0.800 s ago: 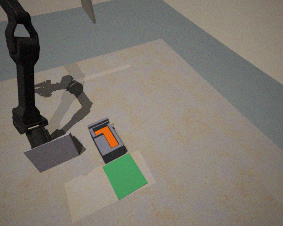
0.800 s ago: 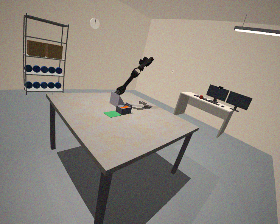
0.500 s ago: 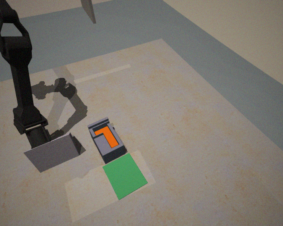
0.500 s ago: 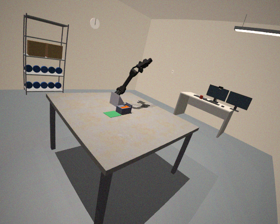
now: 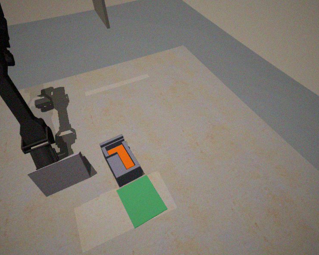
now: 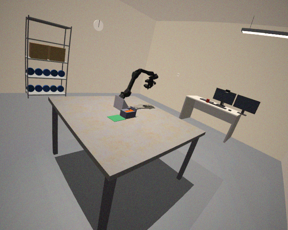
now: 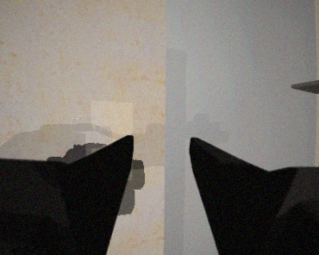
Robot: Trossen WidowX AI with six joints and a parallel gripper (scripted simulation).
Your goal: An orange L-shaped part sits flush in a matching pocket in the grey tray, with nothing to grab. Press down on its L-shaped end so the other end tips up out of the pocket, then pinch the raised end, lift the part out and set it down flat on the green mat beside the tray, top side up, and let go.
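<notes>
My gripper tip is now 22 cm short of the orange L-shaped part, 59 cm to the left of it and 18 cm above it. Round my gripper tip: green mat 21 cm ahead, 75 cm to the right, 25 cm below.
</notes>
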